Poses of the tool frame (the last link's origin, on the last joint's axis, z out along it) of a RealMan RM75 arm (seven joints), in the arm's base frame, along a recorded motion.
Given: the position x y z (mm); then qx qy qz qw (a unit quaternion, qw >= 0).
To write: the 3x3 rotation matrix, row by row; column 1 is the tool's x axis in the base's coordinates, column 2 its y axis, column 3 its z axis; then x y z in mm. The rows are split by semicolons. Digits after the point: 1 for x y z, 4 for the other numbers.
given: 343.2, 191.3, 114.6, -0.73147, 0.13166, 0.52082, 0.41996
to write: 0.4228, -0.6301, -0.6513; 0.2448, -0.6126, 0.7515; -0.8725, -0.4772, -0.1048; 343.2, 191.3, 114.6
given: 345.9, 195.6, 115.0, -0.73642, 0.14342, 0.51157, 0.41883
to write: 0.4355, -0.6398, -0.6333; 0.2173, -0.6080, 0.7636; -0.8736, -0.4701, -0.1258; 345.9, 195.6, 115.0
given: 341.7, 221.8, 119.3, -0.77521, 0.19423, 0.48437, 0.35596
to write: 0.4553, -0.6460, -0.6127; 0.0437, -0.6711, 0.7400; -0.8893, -0.3637, -0.2774; 341.7, 221.8, 119.3
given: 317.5, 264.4, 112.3, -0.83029, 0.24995, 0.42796, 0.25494
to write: 0.5088, -0.6333, -0.5832; -0.1969, -0.7451, 0.6373; -0.8381, -0.2094, -0.5037; 317.5, 264.4, 112.3
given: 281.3, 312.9, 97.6, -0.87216, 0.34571, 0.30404, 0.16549
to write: 0.5761, -0.7037, -0.4159; -0.5024, -0.7062, 0.4989; -0.6448, -0.0784, -0.7603; 281.3, 312.9, 97.6
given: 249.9, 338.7, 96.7, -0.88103, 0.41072, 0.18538, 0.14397
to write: 0.5939, -0.7771, -0.2084; -0.6703, -0.6212, 0.4060; -0.4449, -0.1014, -0.8898; 249.9, 338.7, 96.7
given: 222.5, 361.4, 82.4, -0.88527, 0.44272, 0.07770, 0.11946
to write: 0.5959, -0.8024, -0.0318; -0.7653, -0.5795, 0.2803; -0.2433, -0.1427, -0.9594; 222.5, 361.4, 82.4
